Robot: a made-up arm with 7 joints.
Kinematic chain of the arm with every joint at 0, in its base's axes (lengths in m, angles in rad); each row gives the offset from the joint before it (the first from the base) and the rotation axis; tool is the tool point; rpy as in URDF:
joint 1: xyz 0 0 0.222 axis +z
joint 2: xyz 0 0 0 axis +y
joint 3: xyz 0 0 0.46 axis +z
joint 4: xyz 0.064 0 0 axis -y
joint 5: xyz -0.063 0 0.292 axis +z
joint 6: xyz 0 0 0 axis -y
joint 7: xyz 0.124 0 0 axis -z
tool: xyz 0 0 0 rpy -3.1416 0 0
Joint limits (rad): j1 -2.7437..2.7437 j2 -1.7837..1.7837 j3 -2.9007..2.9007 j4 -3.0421..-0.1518 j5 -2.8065..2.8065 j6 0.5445..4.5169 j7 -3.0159..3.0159
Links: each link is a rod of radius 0.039 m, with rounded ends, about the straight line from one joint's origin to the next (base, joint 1, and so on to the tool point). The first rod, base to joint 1, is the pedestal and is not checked.
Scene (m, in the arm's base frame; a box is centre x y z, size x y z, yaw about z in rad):
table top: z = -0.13
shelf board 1: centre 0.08 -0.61 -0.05 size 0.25 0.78 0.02 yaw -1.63
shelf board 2: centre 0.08 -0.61 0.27 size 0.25 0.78 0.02 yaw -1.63
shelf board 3: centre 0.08 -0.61 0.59 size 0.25 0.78 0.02 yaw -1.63
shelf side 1: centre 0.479 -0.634 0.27 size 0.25 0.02 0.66 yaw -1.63
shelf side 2: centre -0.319 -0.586 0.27 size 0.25 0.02 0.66 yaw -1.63
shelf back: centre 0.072 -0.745 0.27 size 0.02 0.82 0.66 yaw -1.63
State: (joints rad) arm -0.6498 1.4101 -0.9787 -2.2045 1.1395 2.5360 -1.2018
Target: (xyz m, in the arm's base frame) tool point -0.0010 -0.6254 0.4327
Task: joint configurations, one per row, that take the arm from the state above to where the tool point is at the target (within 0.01 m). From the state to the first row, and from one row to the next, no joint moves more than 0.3 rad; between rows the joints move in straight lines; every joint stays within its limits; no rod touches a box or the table.
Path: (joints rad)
1: -0.5545 1.4022 -0.9273 -2.4202 1.1877 2.5144 -1.2018
2: -0.4593 1.3943 -0.8759 -2.6358 1.2359 2.4928 -1.2018
3: -0.4325 1.2868 -1.1116 -2.5994 1.2705 2.5675 -1.2018
4: -0.4058 1.1792 -1.3472 -2.5630 1.3051 2.6423 -1.2018
5: -0.3791 1.0717 -1.5829 -2.5266 1.3397 2.7171 -1.2018
6: -0.5111 1.0682 -1.4882 -2.2887 1.2499 2.6713 -1.2018
7: -0.6432 1.0648 -1.3935 -2.0507 1.1601 2.6255 -1.2018
8: -0.7752 1.0613 -1.2988 -1.8128 1.0703 2.5797 -1.2018

